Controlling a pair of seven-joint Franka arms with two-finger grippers.
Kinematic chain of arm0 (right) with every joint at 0, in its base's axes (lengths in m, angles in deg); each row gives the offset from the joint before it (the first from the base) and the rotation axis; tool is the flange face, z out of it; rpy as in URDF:
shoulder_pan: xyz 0 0 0.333 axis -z
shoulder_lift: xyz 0 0 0 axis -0.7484 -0.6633 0
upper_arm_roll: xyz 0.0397 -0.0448 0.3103 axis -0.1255 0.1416 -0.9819
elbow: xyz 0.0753 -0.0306 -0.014 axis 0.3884 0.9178 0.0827
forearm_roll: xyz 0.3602 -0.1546 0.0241 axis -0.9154 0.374 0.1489
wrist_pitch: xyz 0 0 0 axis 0.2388 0.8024 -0.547
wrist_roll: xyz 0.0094 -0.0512 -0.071 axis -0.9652 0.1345 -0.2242
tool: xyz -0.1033 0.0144 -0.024 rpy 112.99 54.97 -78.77
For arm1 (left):
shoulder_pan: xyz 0 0 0.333 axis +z
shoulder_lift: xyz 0 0 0 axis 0.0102 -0.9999 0
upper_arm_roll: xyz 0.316 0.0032 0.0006 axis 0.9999 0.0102 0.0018
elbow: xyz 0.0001 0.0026 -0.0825 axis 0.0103 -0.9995 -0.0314
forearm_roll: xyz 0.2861 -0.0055 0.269 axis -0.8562 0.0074 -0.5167
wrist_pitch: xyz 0 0 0 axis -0.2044 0.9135 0.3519
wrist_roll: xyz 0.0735 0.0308 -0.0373 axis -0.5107 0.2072 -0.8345
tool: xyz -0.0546 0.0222 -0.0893 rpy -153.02 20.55 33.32
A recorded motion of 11 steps. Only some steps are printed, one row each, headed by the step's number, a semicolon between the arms.
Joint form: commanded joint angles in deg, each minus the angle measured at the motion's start. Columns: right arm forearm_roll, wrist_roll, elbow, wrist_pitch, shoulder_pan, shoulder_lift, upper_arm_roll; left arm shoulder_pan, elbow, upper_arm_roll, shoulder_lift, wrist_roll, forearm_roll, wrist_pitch.
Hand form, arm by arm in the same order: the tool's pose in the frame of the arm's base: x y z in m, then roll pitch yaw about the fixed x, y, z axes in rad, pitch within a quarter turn. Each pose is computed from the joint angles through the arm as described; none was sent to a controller.
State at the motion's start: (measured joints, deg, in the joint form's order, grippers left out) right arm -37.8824 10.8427 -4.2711 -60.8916 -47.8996 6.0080 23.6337; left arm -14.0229 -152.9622 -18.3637 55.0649 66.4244 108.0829 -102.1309
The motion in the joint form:
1: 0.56 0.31 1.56 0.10 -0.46 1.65 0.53; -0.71 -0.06 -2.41 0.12 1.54 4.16 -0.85
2: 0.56 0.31 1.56 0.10 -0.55 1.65 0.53; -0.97 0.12 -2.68 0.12 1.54 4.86 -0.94
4: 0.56 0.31 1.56 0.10 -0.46 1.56 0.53; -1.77 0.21 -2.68 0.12 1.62 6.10 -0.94
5: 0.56 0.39 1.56 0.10 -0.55 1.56 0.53; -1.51 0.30 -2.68 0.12 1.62 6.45 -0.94
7: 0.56 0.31 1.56 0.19 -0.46 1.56 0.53; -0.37 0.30 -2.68 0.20 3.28 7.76 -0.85
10: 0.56 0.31 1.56 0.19 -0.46 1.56 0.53; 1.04 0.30 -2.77 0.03 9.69 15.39 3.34
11: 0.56 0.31 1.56 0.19 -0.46 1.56 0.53; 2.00 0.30 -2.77 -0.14 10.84 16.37 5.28
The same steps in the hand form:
1: 0.5659 0.0139 0.6200 3.1169 0.0440 -0.1439; 0.4344 -0.3189 0.1209 2.0576 0.0779 -0.1540
2: 0.5659 0.0148 0.6200 3.1169 0.0440 -0.1423; 0.4331 -0.3236 0.1224 2.0511 0.0787 -0.1507
4: 0.5664 0.0139 0.6191 3.1167 0.0455 -0.1439; 0.4295 -0.3300 0.1230 2.0434 0.0830 -0.1464
5: 0.5663 0.0148 0.6191 3.1166 0.0455 -0.1437; 0.4318 -0.3284 0.1235 2.0408 0.0835 -0.1364
7: 0.5662 0.0139 0.6190 3.1164 0.0471 -0.1440; 0.4388 -0.3201 0.1245 2.0308 0.0640 -0.1105
10: 0.5662 0.0139 0.6190 3.1164 0.0471 -0.1440; 0.4443 -0.3190 0.1284 1.9203 0.0220 -0.0461
11: 0.5662 0.0139 0.6190 3.1164 0.0471 -0.1440; 0.4479 -0.3153 0.1293 1.8842 0.0162 -0.0338

